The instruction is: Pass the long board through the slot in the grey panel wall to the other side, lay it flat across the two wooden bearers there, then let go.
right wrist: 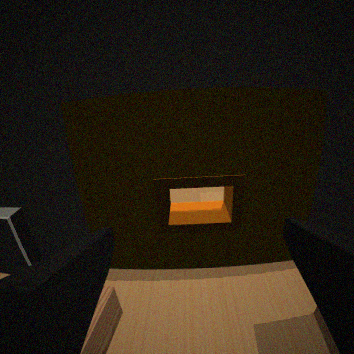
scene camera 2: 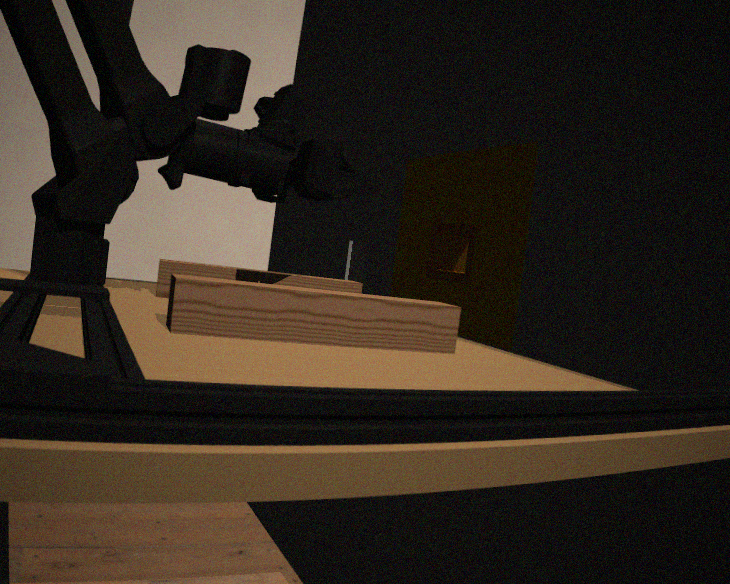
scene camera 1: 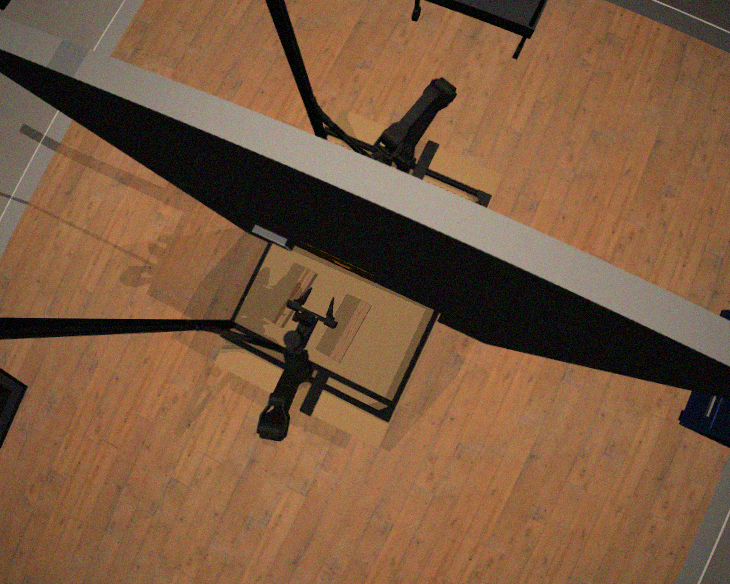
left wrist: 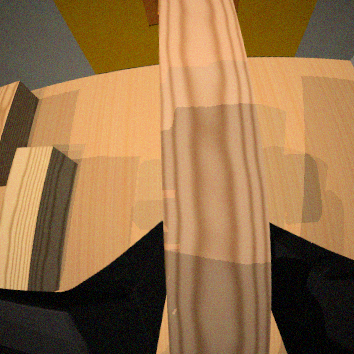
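Note:
The long board [left wrist: 212,150] runs between my left fingers towards the slot [left wrist: 151,12] [right wrist: 200,216] in the left wrist view; its far end is out of view. My left gripper [left wrist: 208,227] is shut on it. In the right wrist view a pale surface shows through the slot, and I cannot tell whether it is the board. My right gripper [scene camera 1: 320,294] [scene camera 2: 348,170] [right wrist: 199,232] is open and empty, facing the slot above the bearers. One wooden bearer [scene camera 1: 354,328] [scene camera 2: 313,316] and another bearer [scene camera 1: 308,281] [scene camera 2: 322,283] lie on the table, apart.
The tall panel wall [scene camera 1: 377,188] [scene camera 2: 608,182] divides the table [scene camera 1: 401,347]. A yellow plate [left wrist: 120,45] [right wrist: 125,145] surrounds the slot. Two wooden blocks, a pale one [left wrist: 22,215] and another one [left wrist: 25,125], lie left of the board. A grey bracket [scene camera 1: 269,236] [right wrist: 7,213] is on the wall.

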